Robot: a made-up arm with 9 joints. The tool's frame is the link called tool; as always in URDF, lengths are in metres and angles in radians. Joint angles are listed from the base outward.
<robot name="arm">
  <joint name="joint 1" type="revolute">
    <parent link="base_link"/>
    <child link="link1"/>
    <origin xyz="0 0 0.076" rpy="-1.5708 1.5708 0"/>
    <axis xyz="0 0 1"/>
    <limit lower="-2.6" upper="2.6"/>
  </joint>
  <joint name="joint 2" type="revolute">
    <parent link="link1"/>
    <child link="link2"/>
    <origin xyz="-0.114 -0.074 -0.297" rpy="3.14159 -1.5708 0"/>
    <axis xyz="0 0 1"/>
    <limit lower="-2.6" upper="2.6"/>
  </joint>
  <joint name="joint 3" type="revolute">
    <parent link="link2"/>
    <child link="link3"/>
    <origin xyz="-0.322 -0.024 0.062" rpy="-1.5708 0 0"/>
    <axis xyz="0 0 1"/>
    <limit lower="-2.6" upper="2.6"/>
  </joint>
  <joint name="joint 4" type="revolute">
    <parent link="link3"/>
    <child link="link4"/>
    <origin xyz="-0.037 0.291 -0.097" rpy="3.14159 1.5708 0"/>
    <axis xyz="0 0 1"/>
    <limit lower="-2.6" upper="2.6"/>
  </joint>
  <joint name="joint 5" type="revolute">
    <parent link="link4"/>
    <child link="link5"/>
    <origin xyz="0.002 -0.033 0.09" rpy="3.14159 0 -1.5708"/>
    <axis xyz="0 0 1"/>
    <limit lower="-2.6" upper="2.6"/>
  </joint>
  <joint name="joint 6" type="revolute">
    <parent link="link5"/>
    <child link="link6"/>
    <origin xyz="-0.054 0.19 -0.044" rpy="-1.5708 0 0"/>
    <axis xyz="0 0 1"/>
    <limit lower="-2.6" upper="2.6"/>
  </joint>
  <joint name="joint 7" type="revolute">
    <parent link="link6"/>
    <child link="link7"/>
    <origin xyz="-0.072 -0.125 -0.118" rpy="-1.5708 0 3.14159"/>
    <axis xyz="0 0 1"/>
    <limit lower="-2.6" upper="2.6"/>
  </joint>
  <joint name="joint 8" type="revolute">
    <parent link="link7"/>
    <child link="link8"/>
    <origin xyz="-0.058 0.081 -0.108" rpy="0 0 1.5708"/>
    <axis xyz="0 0 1"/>
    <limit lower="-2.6" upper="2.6"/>
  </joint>
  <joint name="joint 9" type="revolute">
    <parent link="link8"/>
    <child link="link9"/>
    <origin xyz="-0.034 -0.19 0.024" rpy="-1.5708 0 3.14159"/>
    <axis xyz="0 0 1"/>
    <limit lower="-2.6" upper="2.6"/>
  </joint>
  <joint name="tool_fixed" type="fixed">
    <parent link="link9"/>
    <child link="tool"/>
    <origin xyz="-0.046 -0.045 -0.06" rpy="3.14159 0 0"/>
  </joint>
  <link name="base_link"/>
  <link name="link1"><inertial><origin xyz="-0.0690 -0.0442 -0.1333"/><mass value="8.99"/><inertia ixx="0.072" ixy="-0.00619" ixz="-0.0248" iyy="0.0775" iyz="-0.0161" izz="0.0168"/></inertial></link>
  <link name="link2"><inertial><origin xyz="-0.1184 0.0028 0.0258"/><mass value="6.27"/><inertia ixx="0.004" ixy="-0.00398" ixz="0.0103" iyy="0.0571" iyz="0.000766" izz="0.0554"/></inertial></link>
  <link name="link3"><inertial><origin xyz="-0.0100 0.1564 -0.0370"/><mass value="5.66"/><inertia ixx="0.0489" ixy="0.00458" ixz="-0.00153" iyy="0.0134" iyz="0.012" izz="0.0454"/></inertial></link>
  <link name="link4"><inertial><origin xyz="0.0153 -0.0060 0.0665"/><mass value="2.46"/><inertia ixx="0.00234" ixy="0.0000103" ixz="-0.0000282" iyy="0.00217" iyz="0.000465" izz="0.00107"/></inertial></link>
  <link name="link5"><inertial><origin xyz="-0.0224 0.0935 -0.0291"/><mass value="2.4"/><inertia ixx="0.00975" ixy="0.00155" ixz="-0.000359" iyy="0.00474" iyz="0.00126" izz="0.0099"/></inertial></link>
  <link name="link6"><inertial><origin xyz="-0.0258 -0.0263 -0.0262"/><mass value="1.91"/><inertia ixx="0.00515" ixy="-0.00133" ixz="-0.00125" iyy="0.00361" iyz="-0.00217" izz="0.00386"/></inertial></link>
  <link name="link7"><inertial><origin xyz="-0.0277 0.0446 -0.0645"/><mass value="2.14"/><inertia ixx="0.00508" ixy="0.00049" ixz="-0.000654" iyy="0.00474" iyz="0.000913" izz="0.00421"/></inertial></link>
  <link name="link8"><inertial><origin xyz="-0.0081 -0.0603 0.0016"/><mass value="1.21"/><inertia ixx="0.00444" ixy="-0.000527" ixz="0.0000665" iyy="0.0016" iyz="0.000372" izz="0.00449"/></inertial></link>
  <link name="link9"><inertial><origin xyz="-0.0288 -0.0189 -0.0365"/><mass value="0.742"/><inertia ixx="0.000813" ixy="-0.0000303" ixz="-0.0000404" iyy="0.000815" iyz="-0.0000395" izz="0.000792"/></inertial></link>
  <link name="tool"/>
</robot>
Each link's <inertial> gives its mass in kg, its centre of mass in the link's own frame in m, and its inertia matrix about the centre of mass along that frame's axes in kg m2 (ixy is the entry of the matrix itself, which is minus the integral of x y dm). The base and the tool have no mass. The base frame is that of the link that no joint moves.
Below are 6 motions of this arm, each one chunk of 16 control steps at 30 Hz.
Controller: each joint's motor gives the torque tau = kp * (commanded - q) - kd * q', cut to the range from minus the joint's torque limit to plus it. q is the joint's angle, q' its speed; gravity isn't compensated. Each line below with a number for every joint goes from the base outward.
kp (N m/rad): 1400 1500 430 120 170 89 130 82 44
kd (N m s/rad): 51 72 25 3.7 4.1 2.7 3.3 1.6 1.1
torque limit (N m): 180 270 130 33 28 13 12 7.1 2
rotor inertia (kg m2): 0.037 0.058 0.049 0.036 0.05 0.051 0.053 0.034 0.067
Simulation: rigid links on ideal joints. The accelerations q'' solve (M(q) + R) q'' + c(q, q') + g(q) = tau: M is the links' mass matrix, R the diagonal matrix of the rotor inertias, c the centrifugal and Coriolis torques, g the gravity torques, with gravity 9.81 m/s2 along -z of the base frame. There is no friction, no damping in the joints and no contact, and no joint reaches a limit. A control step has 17 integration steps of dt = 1/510 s. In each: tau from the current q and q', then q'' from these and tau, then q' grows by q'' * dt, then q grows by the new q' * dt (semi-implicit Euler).
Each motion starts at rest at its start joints. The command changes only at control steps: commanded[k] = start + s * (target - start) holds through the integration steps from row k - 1 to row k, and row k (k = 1, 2, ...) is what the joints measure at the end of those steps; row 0 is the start. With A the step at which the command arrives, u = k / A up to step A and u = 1 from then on. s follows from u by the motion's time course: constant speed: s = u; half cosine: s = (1 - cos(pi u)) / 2; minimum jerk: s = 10 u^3 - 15 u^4 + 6 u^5; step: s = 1 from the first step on.
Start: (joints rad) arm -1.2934 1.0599 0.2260 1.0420 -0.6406 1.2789 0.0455 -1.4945 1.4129
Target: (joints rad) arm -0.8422 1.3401 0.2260 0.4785 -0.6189 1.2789 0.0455 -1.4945 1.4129
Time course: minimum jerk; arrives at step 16
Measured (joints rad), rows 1 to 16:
1: -1.2982 1.0627 0.2323 1.0389 -0.6430 1.2810 0.0508 -1.4951 1.4131
2: -1.3076 1.0690 0.2504 1.0399 -0.6472 1.2882 0.0550 -1.4988 1.4137
3: -1.3155 1.0782 0.2792 1.0411 -0.6549 1.2993 0.0536 -1.5087 1.4150
4: -1.3169 1.0911 0.3149 1.0331 -0.6630 1.3118 0.0496 -1.5226 1.4172
5: -1.3084 1.1083 0.3528 1.0089 -0.6675 1.3233 0.0458 -1.5356 1.4201
6: -1.2879 1.1299 0.3875 0.9655 -0.6664 1.3320 0.0435 -1.5440 1.4229
7: -1.2554 1.1554 0.4139 0.9046 -0.6602 1.3368 0.0430 -1.5472 1.4249
8: -1.2115 1.1837 0.4294 0.8322 -0.6514 1.3379 0.0439 -1.5465 1.4256
9: -1.1575 1.2137 0.4332 0.7563 -0.6428 1.3361 0.0457 -1.5434 1.4253
10: -1.0973 1.2438 0.4246 0.6848 -0.6368 1.3321 0.0480 -1.5383 1.4241
11: -1.0361 1.2726 0.4039 0.6238 -0.6342 1.3256 0.0502 -1.5307 1.4224
12: -0.9787 1.2986 0.3739 0.5766 -0.6346 1.3172 0.0518 -1.5213 1.4201
13: -0.9295 1.3204 0.3385 0.5438 -0.6364 1.3077 0.0524 -1.5113 1.4174
14: -0.8916 1.3369 0.3023 0.5238 -0.6381 1.2982 0.0519 -1.5022 1.4144
15: -0.8669 1.3474 0.2702 0.5133 -0.6383 1.2897 0.0508 -1.4948 1.4117
16: -0.8550 1.3523 0.2473 0.5079 -0.6363 1.2833 0.0493 -1.4903 1.4098

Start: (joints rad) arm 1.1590 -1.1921 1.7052 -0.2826 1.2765 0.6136 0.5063 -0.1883 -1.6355
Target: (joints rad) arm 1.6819 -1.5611 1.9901 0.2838 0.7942 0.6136 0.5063 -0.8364 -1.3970
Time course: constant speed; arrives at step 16
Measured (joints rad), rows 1 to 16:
1: 1.1731 -1.2004 1.6905 -0.2797 1.2752 0.6086 0.5012 -0.2054 -1.6299
2: 1.1978 -1.2212 1.6824 -0.2711 1.2660 0.6050 0.4937 -0.2390 -1.6145
3: 1.2294 -1.2496 1.6863 -0.2467 1.2397 0.6082 0.4941 -0.2766 -1.5926
4: 1.2659 -1.2814 1.7005 -0.2053 1.1981 0.6168 0.4991 -0.3151 -1.5702
5: 1.3054 -1.3132 1.7217 -0.1529 1.1489 0.6271 0.5039 -0.3576 -1.5516
6: 1.3459 -1.3425 1.7464 -0.0973 1.0997 0.6359 0.5067 -0.4046 -1.5379
7: 1.3856 -1.3685 1.7716 -0.0451 1.0556 0.6418 0.5078 -0.4526 -1.5271
8: 1.4229 -1.3912 1.7951 0.0003 1.0187 0.6445 0.5080 -0.4982 -1.5164
9: 1.4571 -1.4113 1.8159 0.0386 0.9883 0.6449 0.5077 -0.5402 -1.5038
10: 1.4882 -1.4298 1.8335 0.0722 0.9617 0.6436 0.5072 -0.5797 -1.4887
11: 1.5166 -1.4479 1.8482 0.1041 0.9359 0.6417 0.5065 -0.6186 -1.4721
12: 1.5434 -1.4664 1.8607 0.1371 0.9086 0.6402 0.5058 -0.6583 -1.4553
13: 1.5694 -1.4859 1.8719 0.1726 0.8785 0.6398 0.5051 -0.6992 -1.4392
14: 1.5956 -1.5066 1.8824 0.2109 0.8457 0.6407 0.5047 -0.7413 -1.4242
15: 1.6225 -1.5285 1.8932 0.2514 0.8109 0.6426 0.5045 -0.7841 -1.4099
16: 1.6506 -1.5510 1.9046 0.2928 0.7753 0.6450 0.5045 -0.8272 -1.3957

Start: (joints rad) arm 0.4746 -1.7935 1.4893 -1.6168 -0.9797 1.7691 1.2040 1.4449 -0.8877
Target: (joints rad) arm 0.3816 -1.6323 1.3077 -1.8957 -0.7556 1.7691 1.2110 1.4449 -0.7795
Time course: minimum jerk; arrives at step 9
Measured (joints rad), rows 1 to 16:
1: 0.4843 -1.7923 1.4845 -1.6094 -0.9806 1.7665 1.1982 1.4422 -0.8869
2: 0.5015 -1.7887 1.4865 -1.5972 -0.9832 1.7642 1.1896 1.4381 -0.8823
3: 0.5197 -1.7812 1.4917 -1.5984 -0.9759 1.7710 1.1921 1.4430 -0.8712
4: 0.5335 -1.7674 1.4949 -1.6250 -0.9499 1.7842 1.2061 1.4576 -0.8522
5: 0.5390 -1.7459 1.4922 -1.6793 -0.9051 1.7962 1.2225 1.4729 -0.8271
6: 0.5358 -1.7170 1.4795 -1.7534 -0.8483 1.8025 1.2310 1.4792 -0.8010
7: 0.5225 -1.6833 1.4608 -1.8314 -0.7907 1.8038 1.2257 1.4736 -0.7799
8: 0.5016 -1.6500 1.4361 -1.8997 -0.7427 1.8037 1.2114 1.4608 -0.7689
9: 0.4775 -1.6230 1.4078 -1.9469 -0.7118 1.8022 1.1956 1.4467 -0.7690
10: 0.4546 -1.6064 1.3802 -1.9677 -0.7001 1.7987 1.1847 1.4362 -0.7762
11: 0.4362 -1.6009 1.3569 -1.9639 -0.7052 1.7933 1.1811 1.4315 -0.7840
12: 0.4243 -1.6045 1.3402 -1.9426 -0.7211 1.7870 1.1831 1.4318 -0.7875
13: 0.4197 -1.6138 1.3308 -1.9136 -0.7411 1.7811 1.1880 1.4350 -0.7859
14: 0.4218 -1.6252 1.3286 -1.8857 -0.7593 1.7769 1.1939 1.4395 -0.7811
15: 0.4288 -1.6355 1.3324 -1.8655 -0.7721 1.7753 1.1997 1.4445 -0.7761
16: 0.4387 -1.6428 1.3405 -1.8557 -0.7778 1.7766 1.2047 1.4493 -0.7731

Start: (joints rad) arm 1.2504 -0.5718 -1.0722 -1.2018 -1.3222 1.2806 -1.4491 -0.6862 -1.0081
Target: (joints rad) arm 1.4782 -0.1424 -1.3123 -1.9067 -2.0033 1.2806 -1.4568 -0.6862 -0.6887
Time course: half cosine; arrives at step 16
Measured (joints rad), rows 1 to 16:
1: 1.2637 -0.5752 -1.0716 -1.2079 -1.3282 1.2765 -1.4521 -0.6856 -1.0074
2: 1.2854 -0.5757 -1.0700 -1.2344 -1.3433 1.2630 -1.4576 -0.6770 -1.0032
3: 1.3046 -0.5672 -1.0697 -1.2794 -1.3643 1.2469 -1.4599 -0.6684 -0.9930
4: 1.3207 -0.5490 -1.0729 -1.3347 -1.3949 1.2359 -1.4594 -0.6670 -0.9758
5: 1.3358 -0.5227 -1.0812 -1.3931 -1.4389 1.2331 -1.4585 -0.6707 -0.9525
6: 1.3519 -0.4903 -1.0953 -1.4504 -1.4962 1.2368 -1.4587 -0.6743 -0.9243
7: 1.3696 -0.4536 -1.1151 -1.5061 -1.5637 1.2435 -1.4598 -0.6754 -0.8927
8: 1.3890 -0.4142 -1.1396 -1.5617 -1.6362 1.2500 -1.4611 -0.6746 -0.8593
9: 1.4093 -0.3734 -1.1670 -1.6185 -1.7086 1.2548 -1.4625 -0.6733 -0.8257
10: 1.4298 -0.3328 -1.1955 -1.6768 -1.7770 1.2573 -1.4638 -0.6719 -0.7934
11: 1.4495 -0.2938 -1.2230 -1.7345 -1.8387 1.2582 -1.4647 -0.6707 -0.7636
12: 1.4673 -0.2579 -1.2482 -1.7886 -1.8920 1.2581 -1.4653 -0.6697 -0.7376
13: 1.4825 -0.2265 -1.2698 -1.8354 -1.9360 1.2580 -1.4656 -0.6690 -0.7160
14: 1.4943 -0.2008 -1.2873 -1.8717 -1.9697 1.2584 -1.4658 -0.6688 -0.6996
15: 1.5024 -0.1818 -1.3003 -1.8952 -1.9923 1.2595 -1.4658 -0.6690 -0.6887
16: 1.5064 -0.1704 -1.3088 -1.9052 -2.0027 1.2610 -1.4659 -0.6693 -0.6838

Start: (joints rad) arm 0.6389 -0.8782 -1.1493 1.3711 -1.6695 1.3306 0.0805 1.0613 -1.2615
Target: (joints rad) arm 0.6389 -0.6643 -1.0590 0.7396 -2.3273 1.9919 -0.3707 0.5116 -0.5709
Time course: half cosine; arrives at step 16
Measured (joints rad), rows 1 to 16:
1: 0.6517 -0.8802 -1.1576 1.3738 -1.6751 1.3364 0.0782 1.0605 -1.2586
2: 0.6688 -0.8826 -1.1671 1.3742 -1.6943 1.3557 0.0612 1.0508 -1.2465
3: 0.6784 -0.8806 -1.1697 1.3650 -1.7296 1.3869 0.0345 1.0234 -1.2213
4: 0.6806 -0.8730 -1.1665 1.3428 -1.7765 1.4262 0.0048 0.9840 -1.1822
5: 0.6793 -0.8605 -1.1605 1.3059 -1.8296 1.4722 -0.0274 0.9402 -1.1308
6: 0.6773 -0.8444 -1.1533 1.2546 -1.8856 1.5251 -0.0636 0.8944 -1.0697
7: 0.6759 -0.8257 -1.1461 1.1925 -1.9434 1.5841 -0.1045 0.8454 -1.0021
8: 0.6749 -0.8055 -1.1392 1.1246 -2.0030 1.6472 -0.1489 0.7929 -0.9312
9: 0.6742 -0.7847 -1.1326 1.0565 -2.0640 1.7117 -0.1948 0.7389 -0.8601
10: 0.6735 -0.7640 -1.1262 0.9922 -2.1248 1.7743 -0.2394 0.6864 -0.7915
11: 0.6728 -0.7443 -1.1198 0.9341 -2.1829 1.8328 -0.2804 0.6381 -0.7280
12: 0.6723 -0.7264 -1.1131 0.8837 -2.2353 1.8850 -0.3159 0.5962 -0.6716
13: 0.6720 -0.7109 -1.1064 0.8418 -2.2795 1.9295 -0.3450 0.5620 -0.6244
14: 0.6718 -0.6984 -1.1000 0.8092 -2.3132 1.9647 -0.3668 0.5366 -0.5881
15: 0.6718 -0.6893 -1.0943 0.7869 -2.3350 1.9891 -0.3809 0.5205 -0.5641
16: 0.6719 -0.6839 -1.0899 0.7759 -2.3443 2.0013 -0.3868 0.5146 -0.5534

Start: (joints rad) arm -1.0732 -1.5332 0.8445 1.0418 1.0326 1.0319 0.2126 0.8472 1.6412
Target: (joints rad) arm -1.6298 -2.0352 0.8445 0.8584 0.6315 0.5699 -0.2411 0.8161 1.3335
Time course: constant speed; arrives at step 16
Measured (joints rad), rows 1 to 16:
1: -1.0782 -1.5368 0.8542 1.0264 1.0318 1.0040 0.1893 0.8480 1.6356
2: -1.0902 -1.5483 0.8699 0.9999 1.0284 0.9530 0.1485 0.8439 1.6208
3: -1.1097 -1.5690 0.8851 0.9765 1.0157 0.9045 0.1110 0.8376 1.5994
4: -1.1368 -1.5983 0.8960 0.9621 0.9914 0.8681 0.0826 0.8347 1.5757
5: -1.1709 -1.6341 0.9008 0.9553 0.9587 0.8422 0.0590 0.8342 1.5527
6: -1.2110 -1.6739 0.8994 0.9520 0.9229 0.8214 0.0351 0.8324 1.5316
7: -1.2558 -1.7149 0.8922 0.9488 0.8876 0.8006 0.0081 0.8276 1.5125
8: -1.3039 -1.7551 0.8804 0.9440 0.8547 0.7777 -0.0217 0.8215 1.4944
9: -1.3538 -1.7930 0.8654 0.9373 0.8241 0.7533 -0.0529 0.8162 1.4765
10: -1.4038 -1.8285 0.8488 0.9289 0.7953 0.7283 -0.0841 0.8129 1.4580
11: -1.4525 -1.8617 0.8323 0.9193 0.7678 0.7037 -0.1145 0.8109 1.4388
12: -1.4991 -1.8935 0.8172 0.9088 0.7413 0.6795 -0.1441 0.8097 1.4190
13: -1.5428 -1.9248 0.8048 0.8978 0.7154 0.6552 -0.1732 0.8085 1.3990
14: -1.5835 -1.9562 0.7956 0.8866 0.6897 0.6302 -0.2018 0.8072 1.3791
15: -1.6213 -1.9882 0.7898 0.8753 0.6642 0.6041 -0.2300 0.8056 1.3596
16: -1.6567 -2.0209 0.7874 0.8640 0.6387 0.5769 -0.2581 0.8039 1.3404

